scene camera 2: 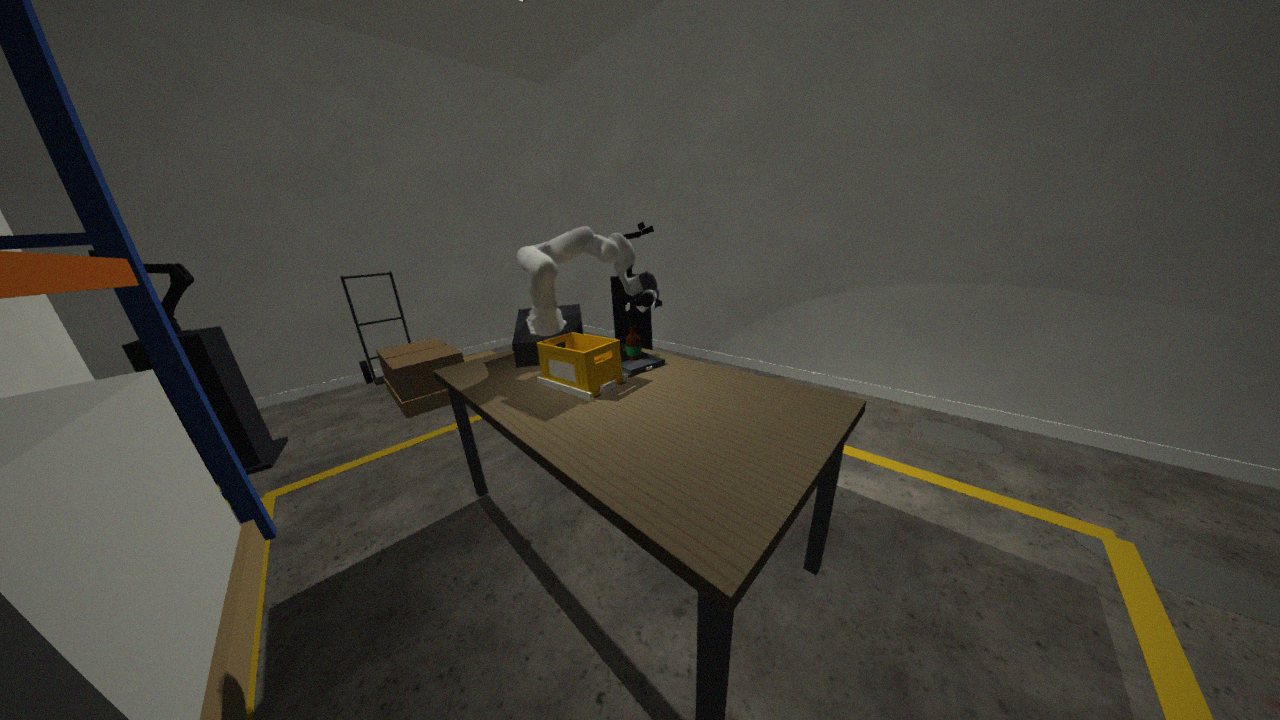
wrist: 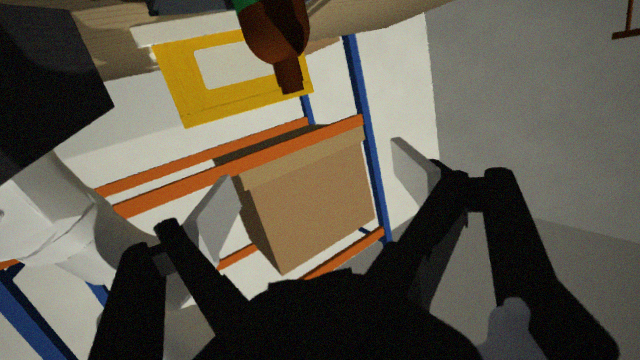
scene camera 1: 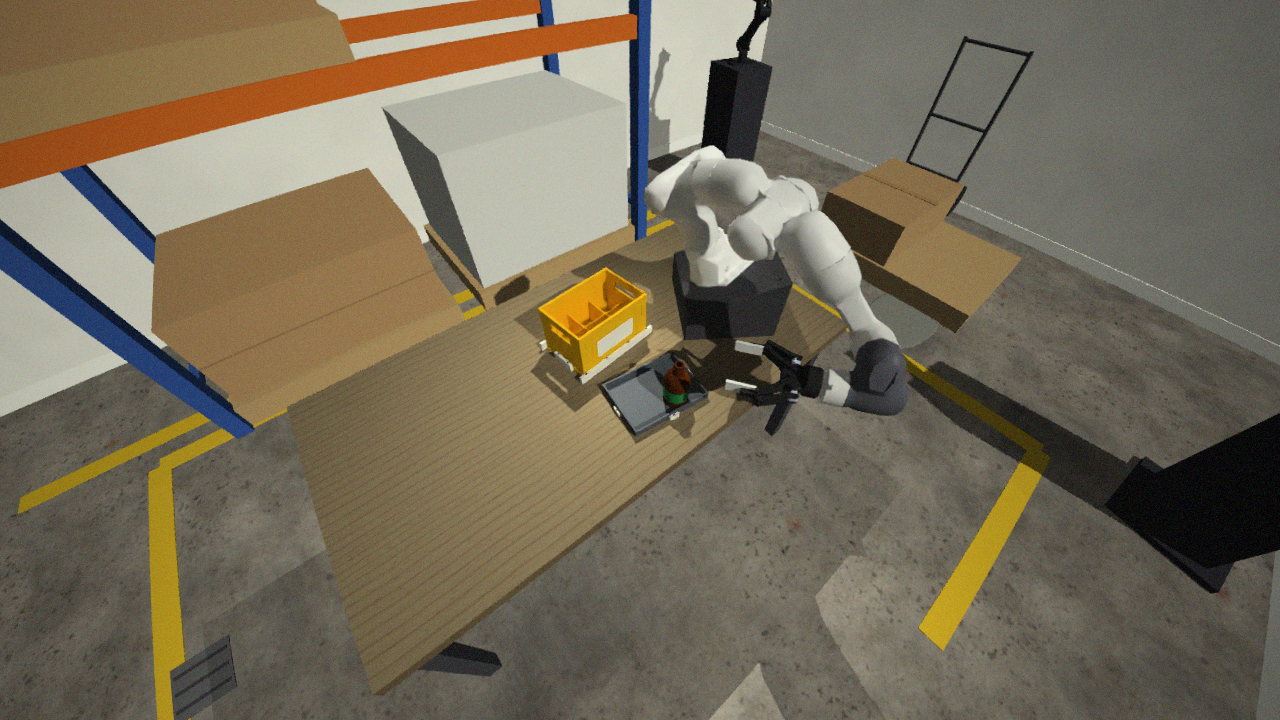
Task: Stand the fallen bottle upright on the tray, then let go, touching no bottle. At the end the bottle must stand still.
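Observation:
The brown bottle [scene camera 1: 676,386] [scene camera 2: 632,344] [wrist: 274,31] with a green band stands upright on the grey tray [scene camera 1: 633,404] [scene camera 2: 650,362], near its right side in scene camera 1. In the wrist view the bottle's neck and shoulder show at the top, upside down; its base is out of view. My gripper [scene camera 1: 741,367] [wrist: 312,173] is open and empty. Its fingers point toward the bottle from beyond the tray's right side, with a gap between the fingertips and the bottle. In scene camera 2 the fingers are too small and dark to make out.
A yellow crate [scene camera 1: 563,345] [scene camera 2: 605,365] [wrist: 176,75] with dividers stands on a white base beside the tray. The wooden table's [scene camera 1: 465,483] [scene camera 2: 716,438] long edge runs just past the tray. The dark robot base [scene camera 1: 729,308] stands behind the tray.

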